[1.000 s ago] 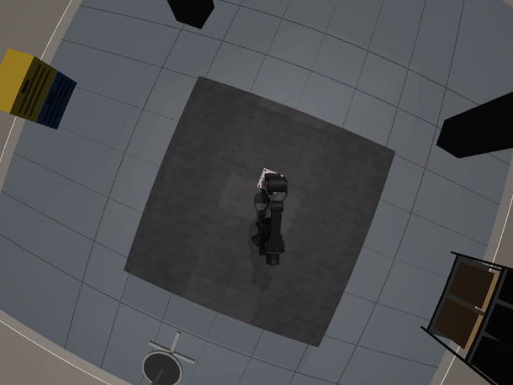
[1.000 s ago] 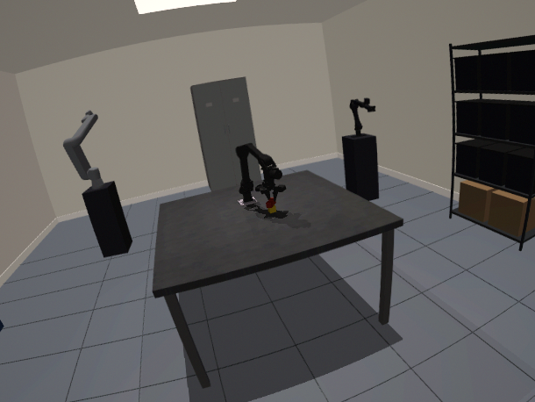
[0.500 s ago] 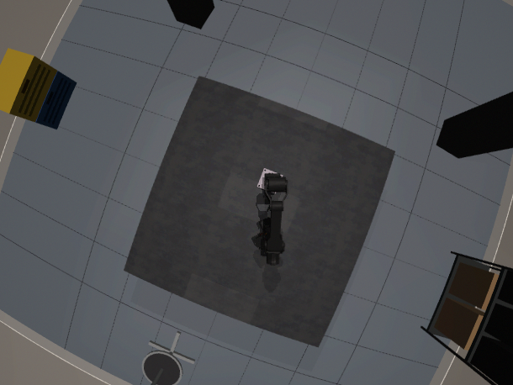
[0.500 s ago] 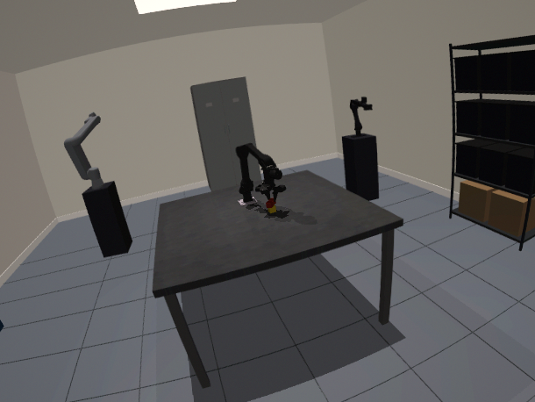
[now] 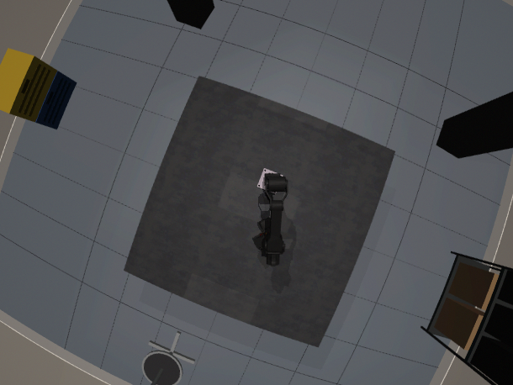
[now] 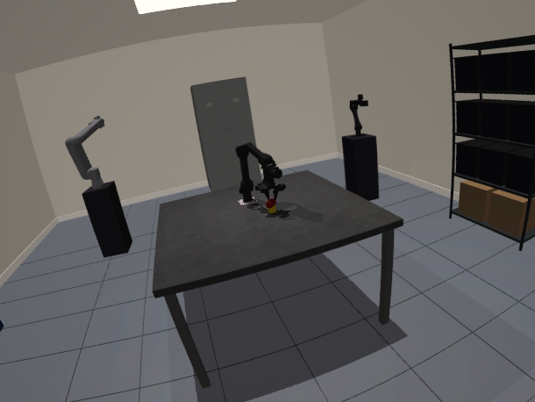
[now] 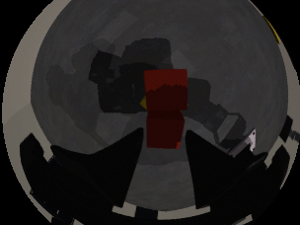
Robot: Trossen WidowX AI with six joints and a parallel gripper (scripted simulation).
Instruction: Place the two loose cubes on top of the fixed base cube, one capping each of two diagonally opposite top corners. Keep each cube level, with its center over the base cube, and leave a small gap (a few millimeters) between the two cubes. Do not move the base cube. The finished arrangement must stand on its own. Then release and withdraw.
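Right now the yellow base cube is 5 cm below my gripper tip, 2 cm ahead of it and 1 cm to the right of it.
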